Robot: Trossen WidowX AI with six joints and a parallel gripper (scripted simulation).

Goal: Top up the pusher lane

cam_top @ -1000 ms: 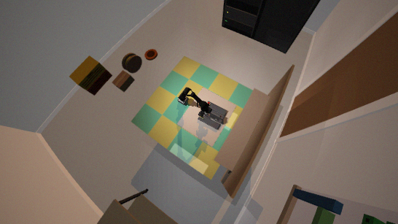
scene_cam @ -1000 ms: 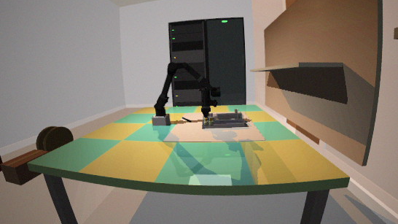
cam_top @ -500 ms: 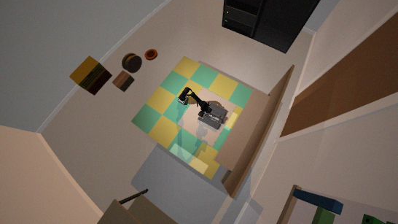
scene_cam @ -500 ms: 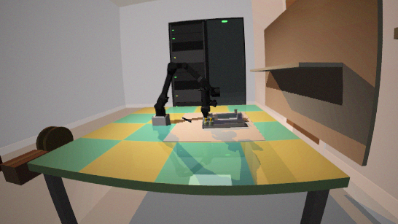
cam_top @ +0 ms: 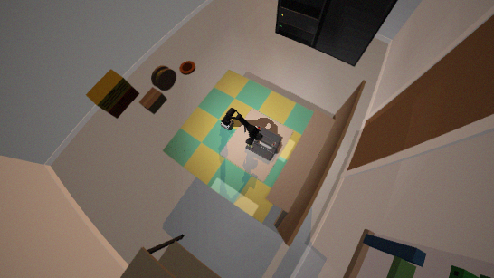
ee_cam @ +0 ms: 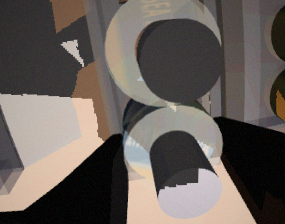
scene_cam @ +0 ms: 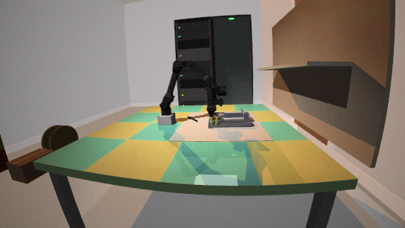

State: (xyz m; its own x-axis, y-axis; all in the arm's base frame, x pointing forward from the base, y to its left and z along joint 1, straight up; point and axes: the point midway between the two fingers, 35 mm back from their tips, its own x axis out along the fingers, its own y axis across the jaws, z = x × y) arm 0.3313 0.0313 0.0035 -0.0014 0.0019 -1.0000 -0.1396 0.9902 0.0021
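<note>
Now: the tan mat 60 mm ahead of my gripper tip and 30 mm below it. The rest, counted from my gripper tip: wall shelf 510 mm ahead, 340 mm above, 40 mm to the left; then rack 140 mm ahead, 40 mm to the left, 10 mm below; then thin dark stick 160 mm behind, 60 mm to the left, 20 mm below.
</note>
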